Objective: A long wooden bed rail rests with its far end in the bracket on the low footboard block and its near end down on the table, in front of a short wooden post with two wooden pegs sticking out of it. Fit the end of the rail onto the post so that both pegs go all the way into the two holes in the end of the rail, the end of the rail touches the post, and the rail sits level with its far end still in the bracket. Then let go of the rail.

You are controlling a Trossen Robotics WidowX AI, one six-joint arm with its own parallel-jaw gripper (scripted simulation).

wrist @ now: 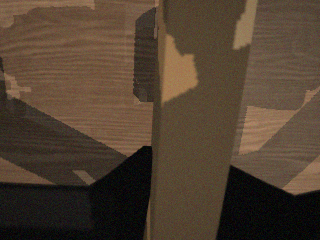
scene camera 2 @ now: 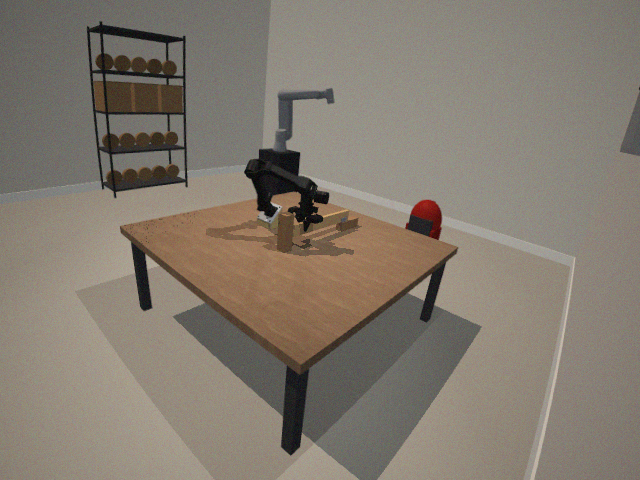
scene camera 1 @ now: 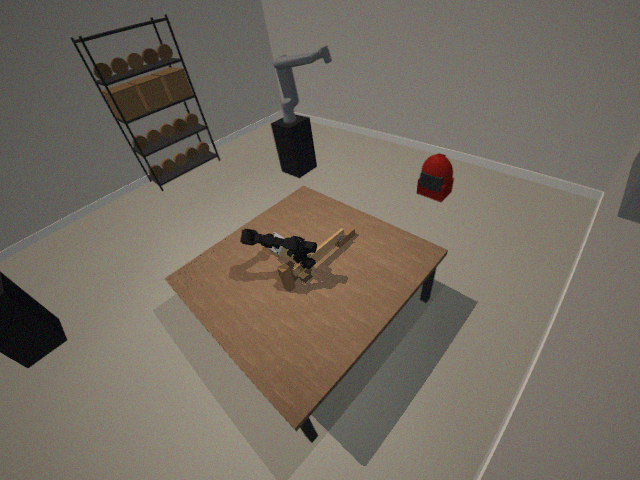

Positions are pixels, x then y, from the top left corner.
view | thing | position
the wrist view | my gripper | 169, 155
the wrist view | wooden bed rail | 201, 63
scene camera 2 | short upright post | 285, 219
